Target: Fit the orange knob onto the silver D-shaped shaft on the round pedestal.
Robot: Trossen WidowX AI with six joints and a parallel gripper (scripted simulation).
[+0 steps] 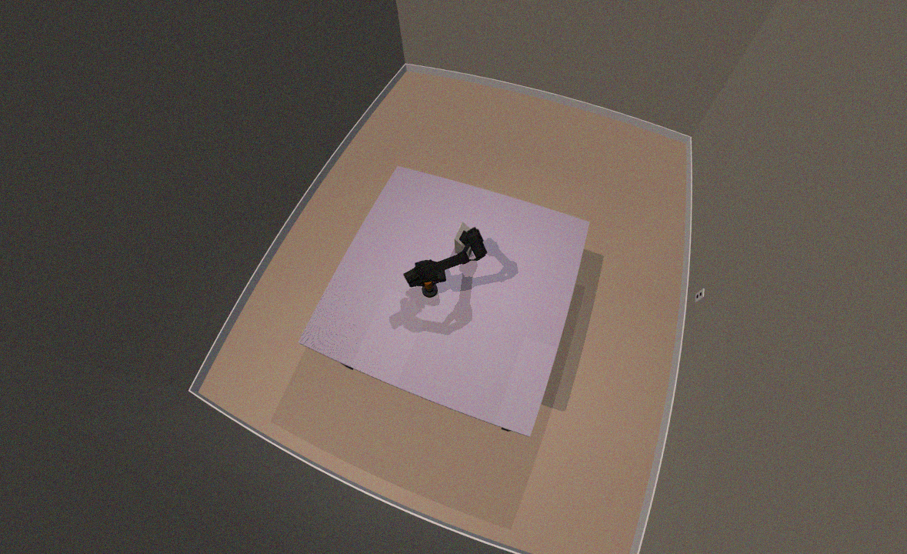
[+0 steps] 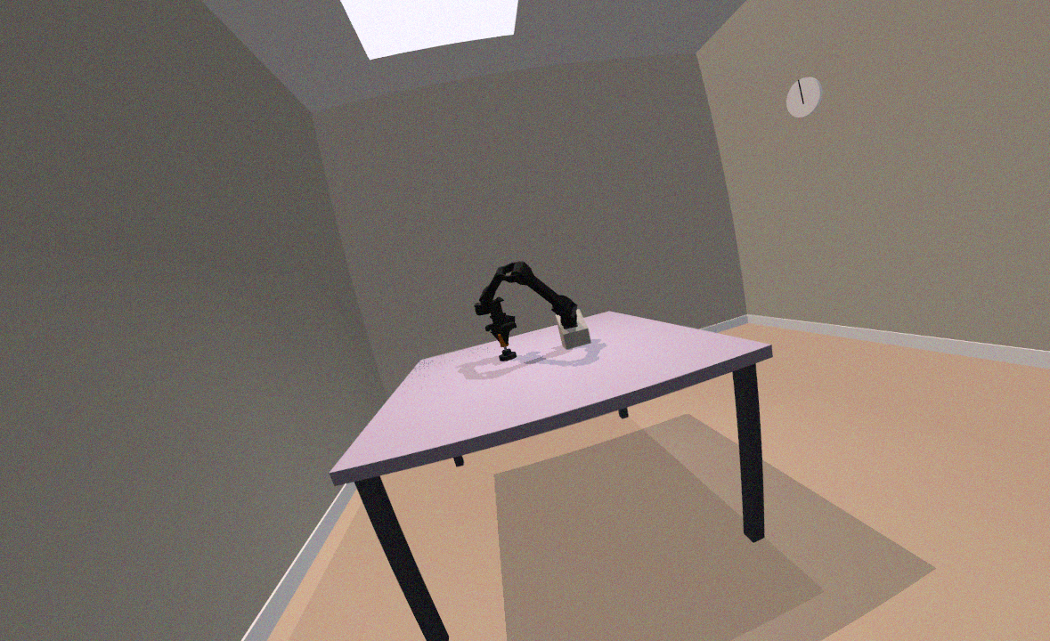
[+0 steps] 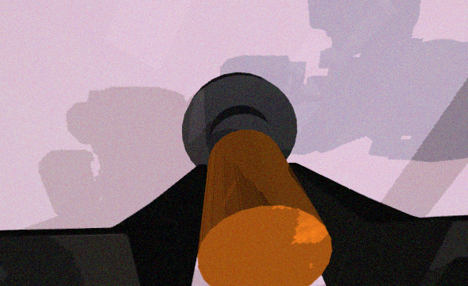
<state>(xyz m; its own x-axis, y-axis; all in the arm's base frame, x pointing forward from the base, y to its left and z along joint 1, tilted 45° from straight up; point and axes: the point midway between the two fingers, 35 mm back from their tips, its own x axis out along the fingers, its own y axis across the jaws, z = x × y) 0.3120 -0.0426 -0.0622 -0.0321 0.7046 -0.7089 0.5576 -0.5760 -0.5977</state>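
The dark round pedestal lies 4 cm below my gripper tip. From my gripper tip the other things lie so: orange knob 3 cm above.
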